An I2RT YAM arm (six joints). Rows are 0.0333 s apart.
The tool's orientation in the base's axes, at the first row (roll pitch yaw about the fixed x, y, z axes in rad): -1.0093, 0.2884, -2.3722
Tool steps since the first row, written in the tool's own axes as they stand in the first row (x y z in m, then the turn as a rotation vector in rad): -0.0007, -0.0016, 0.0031, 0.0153, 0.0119, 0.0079; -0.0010, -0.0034, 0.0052, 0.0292, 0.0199, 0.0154; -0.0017, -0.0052, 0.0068, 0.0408, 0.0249, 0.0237; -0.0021, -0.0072, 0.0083, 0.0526, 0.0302, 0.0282; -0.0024, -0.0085, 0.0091, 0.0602, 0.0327, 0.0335; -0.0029, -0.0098, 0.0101, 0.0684, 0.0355, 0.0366; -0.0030, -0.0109, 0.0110, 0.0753, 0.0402, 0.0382; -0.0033, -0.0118, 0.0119, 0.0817, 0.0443, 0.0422
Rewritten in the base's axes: 0.0011, -0.0014, 0.0031, -0.0003, -0.0184, -0.0100; 0.0013, -0.0023, 0.0057, -0.0019, -0.0347, -0.0166; 0.0016, -0.0026, 0.0082, -0.0032, -0.0495, -0.0197; 0.0015, -0.0030, 0.0107, -0.0063, -0.0617, -0.0251; 0.0014, -0.0031, 0.0122, -0.0076, -0.0711, -0.0266; 0.0015, -0.0032, 0.0139, -0.0102, -0.0794, -0.0296; 0.0014, -0.0035, 0.0153, -0.0117, -0.0861, -0.0345; 0.0016, -0.0038, 0.0166, -0.0119, -0.0941, -0.0376
